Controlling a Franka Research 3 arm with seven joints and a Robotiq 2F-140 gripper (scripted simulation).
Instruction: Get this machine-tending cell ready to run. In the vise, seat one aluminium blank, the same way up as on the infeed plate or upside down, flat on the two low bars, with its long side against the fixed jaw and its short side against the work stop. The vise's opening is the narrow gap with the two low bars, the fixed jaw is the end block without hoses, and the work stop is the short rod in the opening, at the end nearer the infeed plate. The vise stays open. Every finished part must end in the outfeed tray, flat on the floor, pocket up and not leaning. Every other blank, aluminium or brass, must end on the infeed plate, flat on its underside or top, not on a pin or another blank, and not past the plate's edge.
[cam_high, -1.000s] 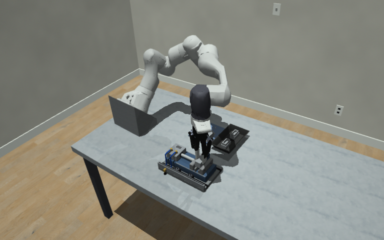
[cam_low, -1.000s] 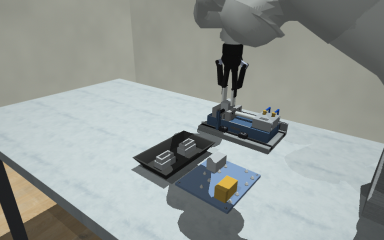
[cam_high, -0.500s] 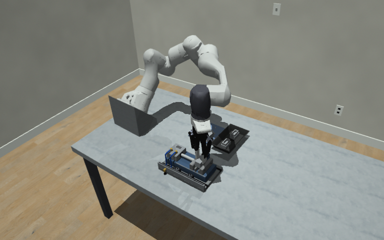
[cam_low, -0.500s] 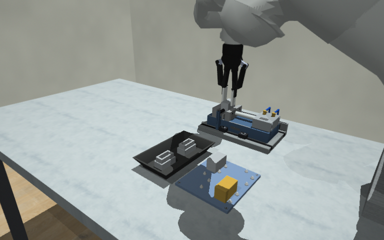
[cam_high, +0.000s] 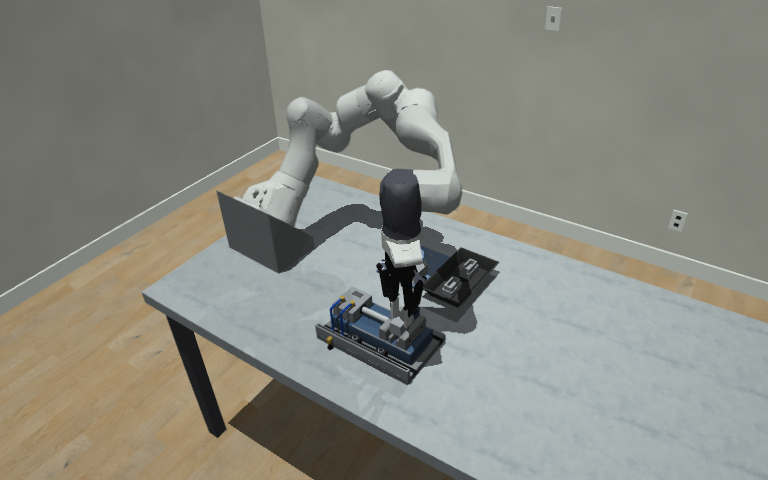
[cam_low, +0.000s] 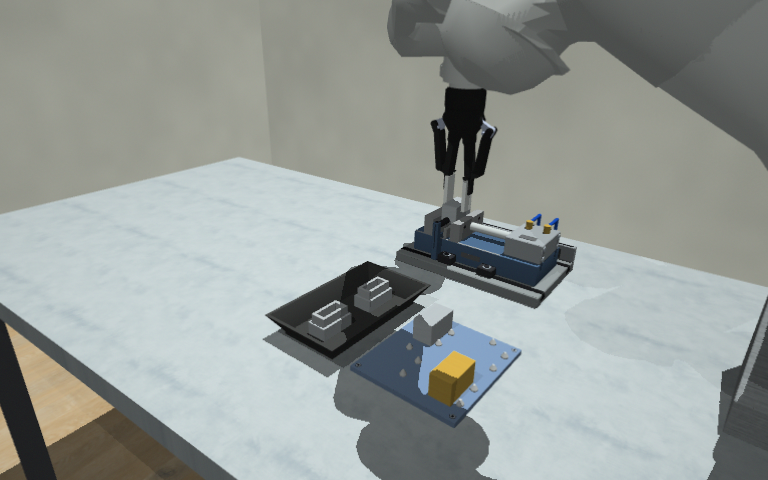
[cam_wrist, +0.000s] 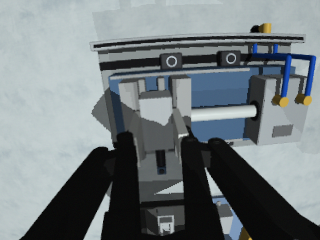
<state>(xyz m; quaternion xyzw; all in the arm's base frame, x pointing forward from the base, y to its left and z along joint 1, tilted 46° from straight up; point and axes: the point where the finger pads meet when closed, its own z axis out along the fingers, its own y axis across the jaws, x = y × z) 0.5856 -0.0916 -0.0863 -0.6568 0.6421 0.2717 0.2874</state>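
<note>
Now: the fixed jaw 60 mm below my hand, 30 mm ahead of it and 10 mm to the left of it. Round my hand: brass blank: 370 mm to the left, 220 mm behind, 110 mm below.
</note>
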